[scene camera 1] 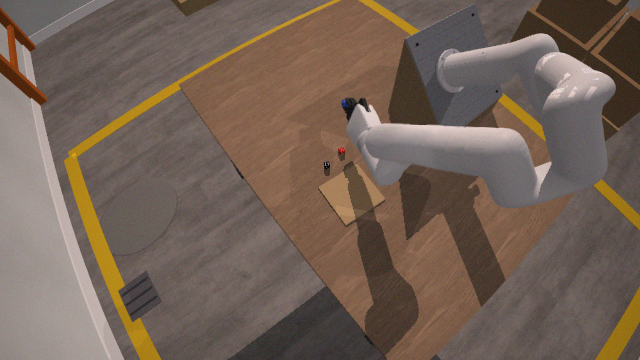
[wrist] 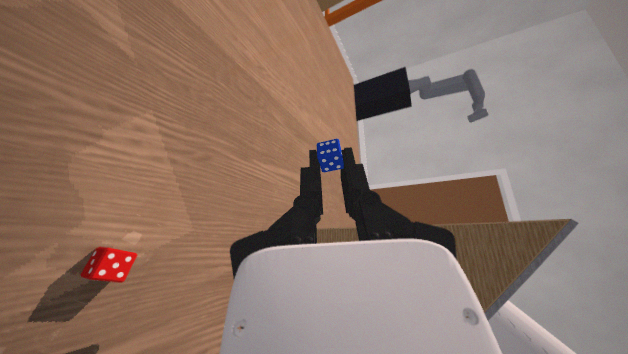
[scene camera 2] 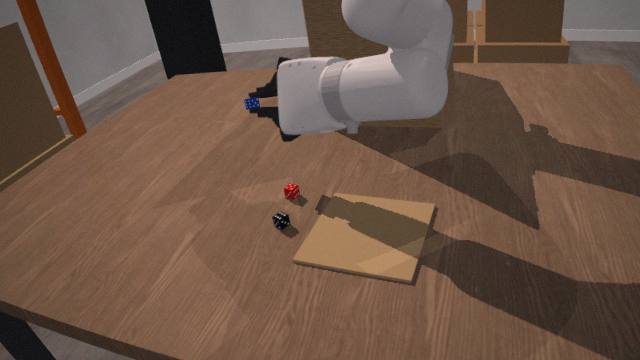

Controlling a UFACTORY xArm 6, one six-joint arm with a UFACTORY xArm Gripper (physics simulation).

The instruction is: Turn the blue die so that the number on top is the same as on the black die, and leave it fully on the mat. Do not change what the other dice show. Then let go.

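Places are measured from the arm's base along level axes (x right, y ahead, z up), in centimetres.
Where they show: gripper, fingertip midpoint: [scene camera 1: 348,102] [wrist: 330,162] [scene camera 2: 256,103]; arm's base, origin of the base link: [scene camera 1: 451,71].
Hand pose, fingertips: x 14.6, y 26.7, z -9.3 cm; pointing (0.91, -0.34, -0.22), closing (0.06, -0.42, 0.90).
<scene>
Each offset is from my fingertips to the top centre of the thing. Level surfaces: height alone.
My gripper [scene camera 1: 348,104] [scene camera 2: 253,103] [wrist: 330,162] is shut on the blue die {dx -0.2, dy +1.5, dz +1.7 cm} [scene camera 1: 344,103] [scene camera 2: 252,103] [wrist: 330,150]. It points roughly sideways and holds the die high above the table. In the wrist view the die shows a six-pip face above a five-pip face. The black die {dx -8.6, dy +14.8, dz -9.4 cm} [scene camera 1: 326,165] [scene camera 2: 281,220] stands beside the mat {dx -20.1, dy +14.6, dz -10.6 cm} [scene camera 1: 332,192] [scene camera 2: 325,247]; its pips are too small to read surely. The red die {dx -7.4, dy +8.2, dz -9.4 cm} [scene camera 1: 341,150] [scene camera 2: 291,191] [wrist: 115,265] stands behind the black one in scene camera 2 and shows a five-pip face in the wrist view.
The wooden table {dz -11.0 cm} [scene camera 1: 265,125] [scene camera 2: 150,260] [wrist: 225,100] carries the dice and mat. The arm's sloped mounting block [scene camera 1: 415,85] [wrist: 505,250] stands at the back. The arm's shadow crosses the mat. Brown boxes [scene camera 1: 560,45] stand behind the block.
</scene>
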